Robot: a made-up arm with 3 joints. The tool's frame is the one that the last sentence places.
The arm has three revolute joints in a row. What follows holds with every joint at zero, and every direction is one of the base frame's.
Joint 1 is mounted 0.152 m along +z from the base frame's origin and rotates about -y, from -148.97 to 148.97 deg.
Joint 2 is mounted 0.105 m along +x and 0.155 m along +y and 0.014 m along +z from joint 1 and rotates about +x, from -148.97 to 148.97 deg.
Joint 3 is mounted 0.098 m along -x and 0.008 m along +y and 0.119 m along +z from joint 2 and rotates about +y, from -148.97 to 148.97 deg.
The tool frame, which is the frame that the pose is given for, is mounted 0.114 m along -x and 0.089 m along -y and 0.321 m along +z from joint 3; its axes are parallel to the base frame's.
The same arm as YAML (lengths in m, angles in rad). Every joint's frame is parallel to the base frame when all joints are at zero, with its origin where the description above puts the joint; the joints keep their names.
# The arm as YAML. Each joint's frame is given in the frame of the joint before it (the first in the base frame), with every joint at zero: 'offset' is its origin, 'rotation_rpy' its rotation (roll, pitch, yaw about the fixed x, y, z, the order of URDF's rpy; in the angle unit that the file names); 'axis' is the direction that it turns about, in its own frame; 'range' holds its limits. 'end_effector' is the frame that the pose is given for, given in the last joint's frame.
length_unit: m
angle_unit: rad
chain:
  - id: joint 1
    offset: [0.0, 0.0, 0.152]
    rotation_rpy: [0.0, 0.0, 0.0]
    axis: [0.0, -1.0, 0.0]
    range: [-2.6, 2.6]
  - id: joint 2
    offset: [0.105, 0.155, 0.014]
    rotation_rpy: [0.0, 0.0, 0.0]
    axis: [1.0, 0.0, 0.0]
    range: [-2.6, 2.6]
  - id: joint 3
    offset: [-0.098, 0.008, 0.119]
    rotation_rpy: [0.0, 0.0, 0.0]
    axis: [0.0, 1.0, 0.0]
    range: [-2.6, 2.6]
end_effector:
  offset: [-0.114, -0.089, 0.321]
  rotation_rpy: [0.0, 0.0, 0.0]

